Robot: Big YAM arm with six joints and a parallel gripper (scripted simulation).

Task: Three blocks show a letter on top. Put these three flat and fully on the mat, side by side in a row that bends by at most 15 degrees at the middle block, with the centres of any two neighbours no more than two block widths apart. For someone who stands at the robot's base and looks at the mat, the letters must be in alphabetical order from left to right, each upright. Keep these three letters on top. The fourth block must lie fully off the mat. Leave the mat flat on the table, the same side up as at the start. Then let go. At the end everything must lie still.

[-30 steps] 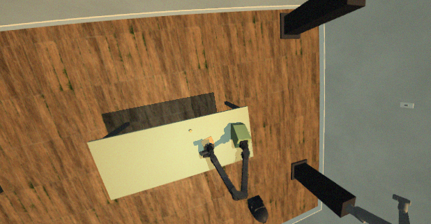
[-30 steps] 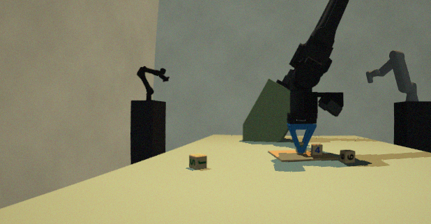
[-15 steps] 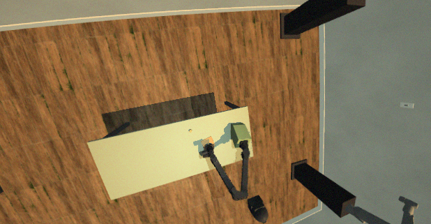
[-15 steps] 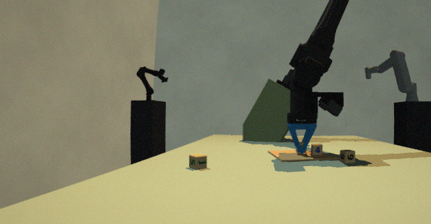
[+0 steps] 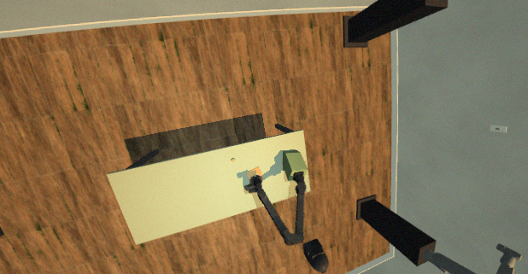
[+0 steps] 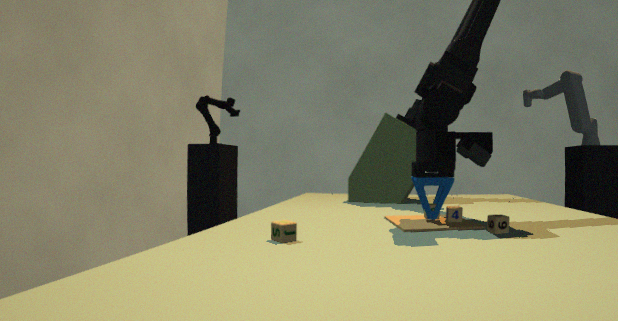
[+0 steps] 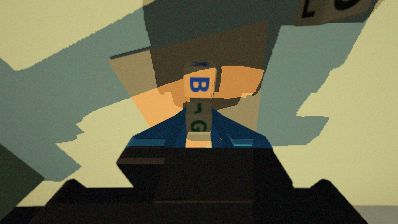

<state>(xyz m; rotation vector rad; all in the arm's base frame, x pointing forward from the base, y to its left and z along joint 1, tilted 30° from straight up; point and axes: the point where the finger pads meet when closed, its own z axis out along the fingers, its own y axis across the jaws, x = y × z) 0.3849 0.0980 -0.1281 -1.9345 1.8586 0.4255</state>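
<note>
The orange mat lies 20 mm below my hand. Also, from my hand: block: 40 mm to the left.
</note>
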